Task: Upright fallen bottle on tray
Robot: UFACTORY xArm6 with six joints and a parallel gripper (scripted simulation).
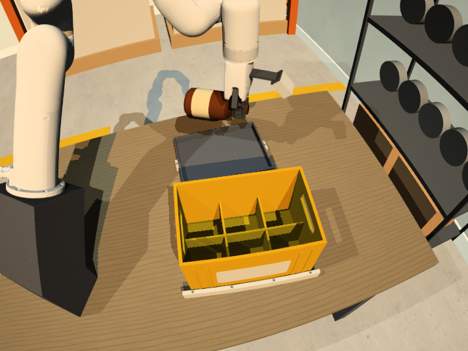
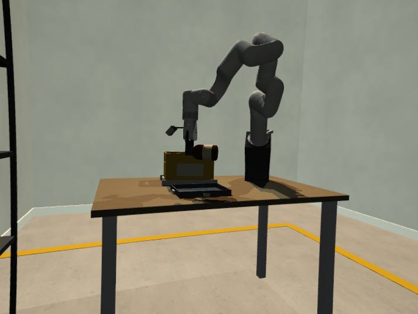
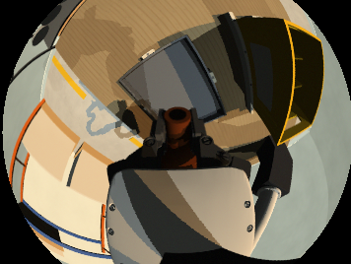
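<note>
The brown bottle is 5 cm behind my hand and 3 cm to the left of it. Round my hand: dark grey tray 5 cm behind, 2 cm to the left, 19 cm below; yellow crate 6 cm behind, 27 cm to the right, 11 cm below.
</note>
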